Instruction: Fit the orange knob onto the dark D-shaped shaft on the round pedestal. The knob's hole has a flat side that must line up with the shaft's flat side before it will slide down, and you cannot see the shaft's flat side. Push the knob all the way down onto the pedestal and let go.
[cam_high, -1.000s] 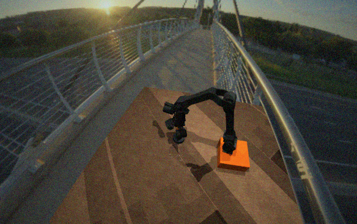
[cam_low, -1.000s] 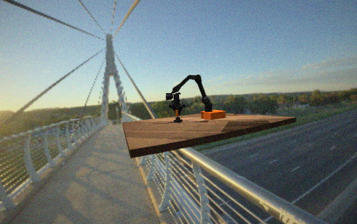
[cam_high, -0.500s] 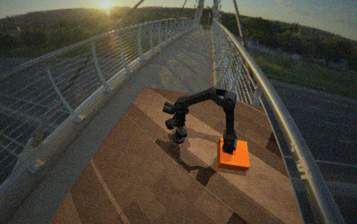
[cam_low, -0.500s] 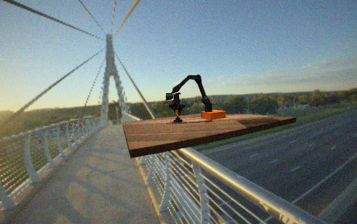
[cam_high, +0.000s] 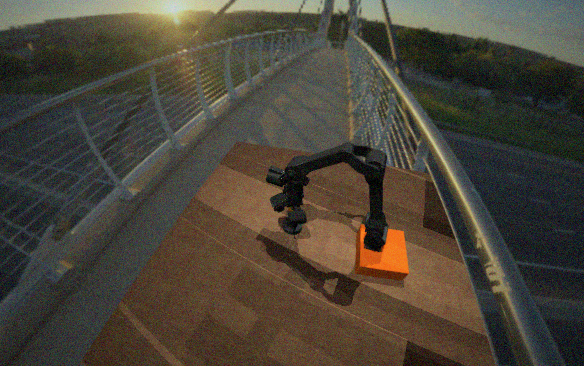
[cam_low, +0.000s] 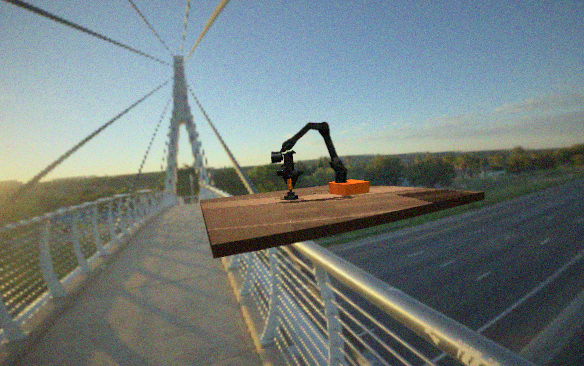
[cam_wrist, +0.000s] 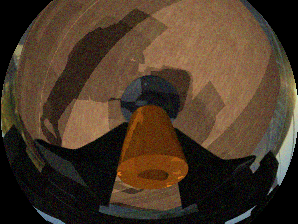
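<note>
The orange knob is 20 mm above my gripper tip. From my gripper tip the other things lie so: dark round pedestal 40 mm below.
</note>
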